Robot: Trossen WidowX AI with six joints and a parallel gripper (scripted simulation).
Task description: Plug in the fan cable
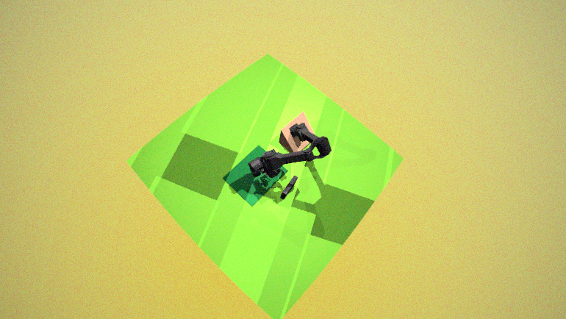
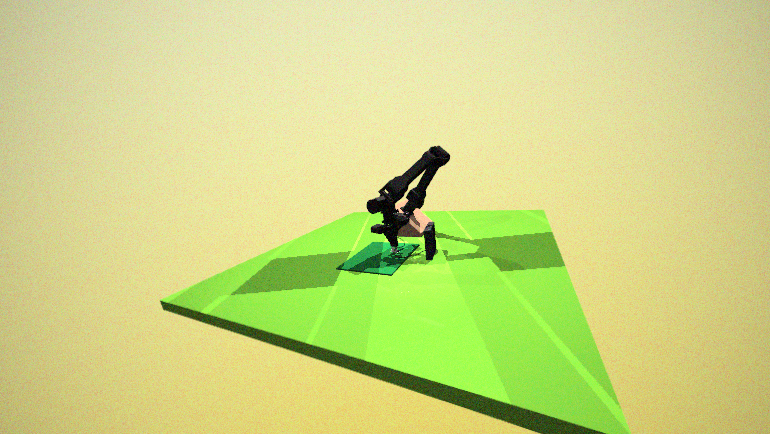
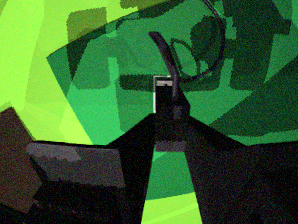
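Now: the black plug 1 cm to the left of my gripper tip and 1 cm above it. The rest, counted from my gripper tip: black fan (2 cm behind, 16 cm to the left, 2 cm above); dark green board (6 cm ahead, 3 cm to the right, 5 cm below).
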